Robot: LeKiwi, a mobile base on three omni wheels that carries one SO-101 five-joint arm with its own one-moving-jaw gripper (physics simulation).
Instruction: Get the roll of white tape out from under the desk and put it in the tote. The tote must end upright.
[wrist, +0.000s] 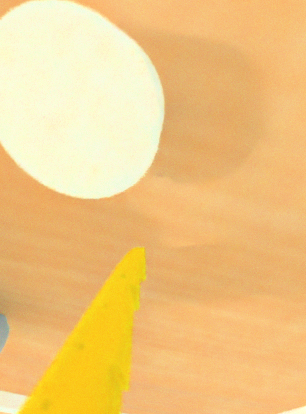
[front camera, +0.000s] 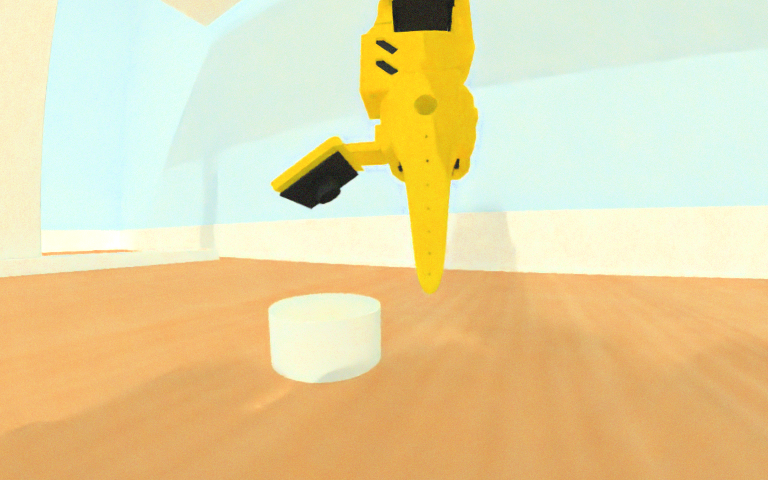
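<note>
The roll of white tape lies flat on the wooden floor, left of centre in the front view and at the upper left in the wrist view, where its left edge is cut off. My yellow gripper is open and empty. It points down, with its visible tip to the right of the roll and apart from it. One notched jaw shows in the wrist view; the moving jaw is out of the picture there. The tote does not show in either view.
A pale blue wall with a cream skirting board runs behind the arm. A cream upright panel stands at the far left, with a low pale ledge beside it. A small grey-blue shape shows at the wrist view's left edge.
</note>
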